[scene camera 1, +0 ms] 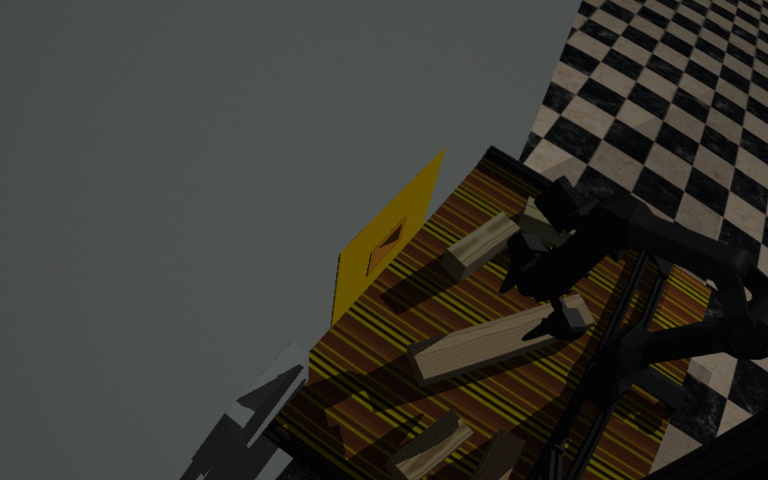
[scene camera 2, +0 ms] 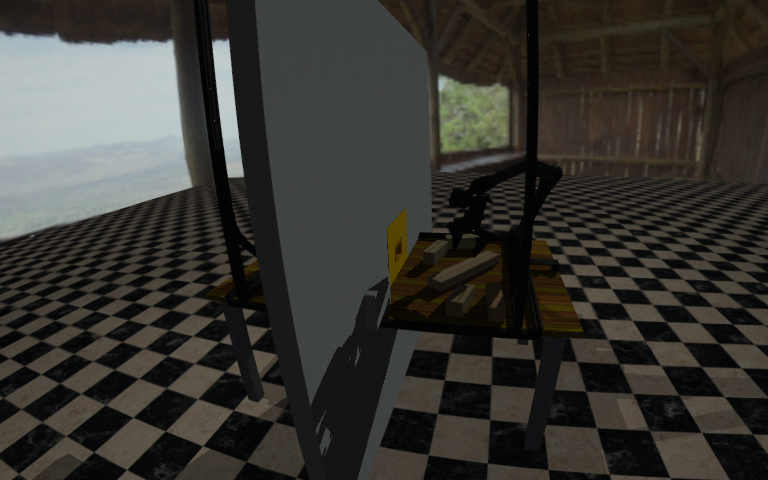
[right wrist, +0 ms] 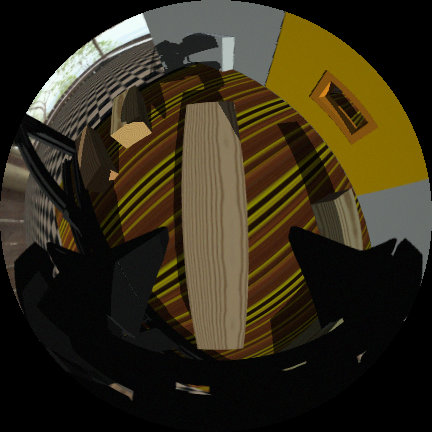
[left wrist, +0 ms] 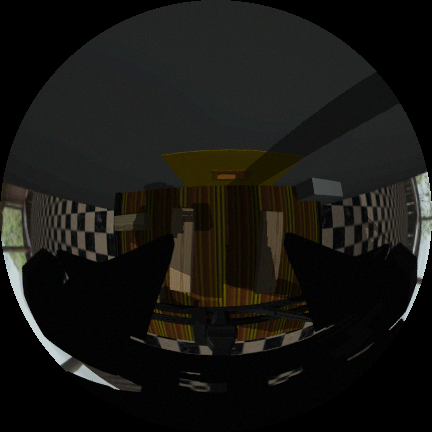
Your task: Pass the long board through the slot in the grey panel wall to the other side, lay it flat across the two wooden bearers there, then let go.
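Frame: origin at the left arm's base, x ahead, y left, z up, level; millimetres.
Seen in the pictures: left gripper, between the fingertips: (left wrist: 230, 239); right gripper, between the fingertips: (scene camera 1: 512, 316) (scene camera 2: 463, 254) (right wrist: 230, 232); left arm's base, origin of its link: (left wrist: 220, 317); right arm's base, origin of its link: (scene camera 1: 601, 389).
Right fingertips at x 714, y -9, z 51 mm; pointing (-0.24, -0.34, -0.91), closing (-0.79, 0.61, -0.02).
Pixels of each thing's middle, then the offset from my right fingertips to it. "*": a spot on its surface instead.
- long board, middle of its body: (right wrist: 215, 232) (scene camera 1: 506, 337) (scene camera 2: 466, 269) 54 mm down, 12 mm ahead, 5 mm right
- yellow panel with an orange-rimmed slot, a spot on its surface: (right wrist: 367, 129) * 29 mm up, 229 mm back, 18 mm left
- block, middle of its body: (left wrist: 131, 222) 46 mm down, 394 mm back, 294 mm left
The long board (scene camera 1: 487, 345) (scene camera 2: 464, 270) (right wrist: 215, 220) lies flat on the striped table on the right arm's side. My right gripper (scene camera 1: 514, 313) (scene camera 2: 467, 249) (right wrist: 230, 232) is open above the board, with its fingertips to either side of it in the right wrist view; nothing is between them. The grey panel wall (scene camera 1: 169, 141) (scene camera 2: 339, 141) (left wrist: 200, 75) has a yellow panel with an orange-rimmed slot (right wrist: 367, 129). My left gripper (left wrist: 230, 239) is open and empty on the other side. Two wooden bearers, one at the left (left wrist: 184, 255) and one at the right (left wrist: 270, 250), lie there roughly parallel, partly in shadow.
Loose wooden blocks (scene camera 1: 481, 243) (scene camera 1: 433, 447) (right wrist: 131, 115) (right wrist: 95, 160) lie around the board. Another block (left wrist: 131, 222) lies at the left edge of the left arm's table. A pale grey box (left wrist: 327, 189) (scene camera 2: 370, 308) sits against the wall beside the table.
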